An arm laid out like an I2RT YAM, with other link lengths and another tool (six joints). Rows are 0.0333 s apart.
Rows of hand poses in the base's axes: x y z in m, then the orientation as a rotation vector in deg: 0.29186, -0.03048, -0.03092, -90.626, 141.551, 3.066; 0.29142, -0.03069, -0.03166, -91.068, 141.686, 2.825; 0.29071, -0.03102, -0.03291, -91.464, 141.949, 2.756; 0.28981, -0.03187, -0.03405, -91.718, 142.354, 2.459; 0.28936, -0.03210, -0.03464, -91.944, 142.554, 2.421; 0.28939, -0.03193, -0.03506, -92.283, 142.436, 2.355; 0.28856, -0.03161, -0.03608, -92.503, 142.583, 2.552; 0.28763, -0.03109, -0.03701, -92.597, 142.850, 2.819; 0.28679, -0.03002, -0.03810, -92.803, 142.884, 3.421; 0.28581, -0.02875, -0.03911, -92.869, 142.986, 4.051; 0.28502, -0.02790, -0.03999, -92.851, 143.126, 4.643; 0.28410, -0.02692, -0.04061, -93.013, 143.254, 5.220; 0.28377, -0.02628, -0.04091, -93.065, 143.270, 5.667; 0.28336, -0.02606, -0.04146, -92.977, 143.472, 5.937; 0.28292, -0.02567, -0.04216, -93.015, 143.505, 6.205; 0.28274, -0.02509, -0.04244, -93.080, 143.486, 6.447; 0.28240, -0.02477, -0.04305, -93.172, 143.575, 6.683; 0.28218, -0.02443, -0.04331, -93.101, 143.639, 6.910; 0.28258, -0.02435, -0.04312, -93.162, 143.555, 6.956; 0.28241, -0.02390, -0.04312, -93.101, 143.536, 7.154
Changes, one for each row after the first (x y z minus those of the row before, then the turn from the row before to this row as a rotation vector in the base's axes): -0.00044, -0.00021, -0.00074, -0.344, 0.189, 0.191; -0.00071, -0.00033, -0.00125, -0.288, 0.329, 0.130; -0.00090, -0.00085, -0.00114, -0.428, 0.288, -0.016; -0.00045, -0.00023, -0.00059, -0.185, 0.225, 0.056; 0.00003, 0.00017, -0.00042, -0.099, 0.032, 0.231; -0.00083, 0.00032, -0.00102, -0.030, 0.272, 0.085; -0.00093, 0.00052, -0.00093, -0.002, 0.332, -0.025; -0.00084, 0.00107, -0.00109, 0.247, 0.338, 0.140; -0.00098, 0.00127, -0.00101, 0.278, 0.341, 0.038; -0.00079, 0.00085, -0.00088, 0.267, 0.320, -0.026; -0.00092, 0.00098, -0.00062, 0.202, 0.381, 0.081; -0.00033, 0.00064, -0.00030, 0.218, 0.206, 0.049; -0.00041, 0.00022, -0.00055, 0.083, 0.214, -0.104; -0.00044, 0.00039, -0.00070, 0.117, 0.144, 0.025; -0.00018, 0.00058, -0.00028, 0.118, 0.108, 0.057; -0.00034, 0.00032, -0.00061, 0.056, 0.194, 0.036; -0.00022, 0.00034, -0.00026, 0.116, 0.106, -0.050; 0.00040, 0.00008, 0.00019, 0.043, -0.017, 0.065; -0.00017, 0.00045, 0.00000, 0.135, 0.040, -0.019
